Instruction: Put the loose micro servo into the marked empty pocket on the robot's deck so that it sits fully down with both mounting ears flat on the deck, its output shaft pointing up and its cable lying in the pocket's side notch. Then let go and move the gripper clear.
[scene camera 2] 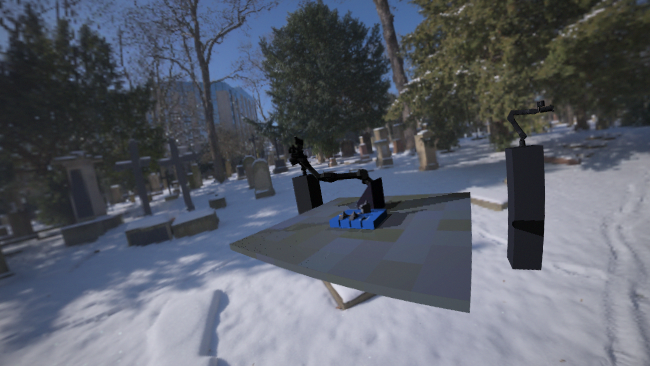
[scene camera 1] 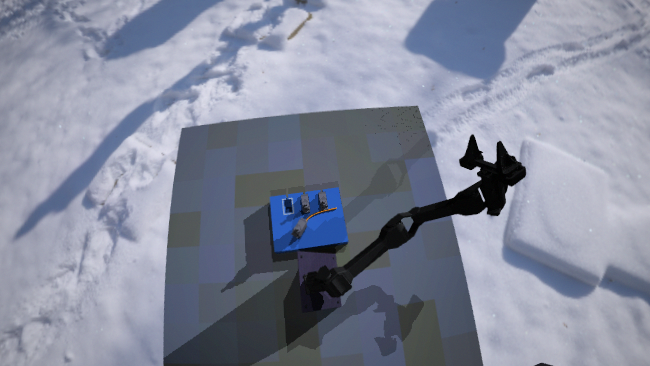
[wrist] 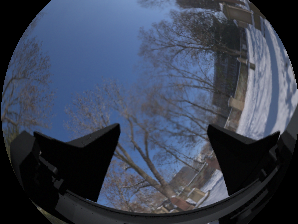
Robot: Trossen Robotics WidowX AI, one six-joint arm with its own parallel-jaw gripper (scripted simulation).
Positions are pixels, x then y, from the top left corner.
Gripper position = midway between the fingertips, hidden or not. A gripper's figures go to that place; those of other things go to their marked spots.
Scene:
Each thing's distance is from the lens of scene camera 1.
gripper (scene camera 1: 484, 138): 0.74 m
blue deck (scene camera 1: 325, 229): 1.12 m

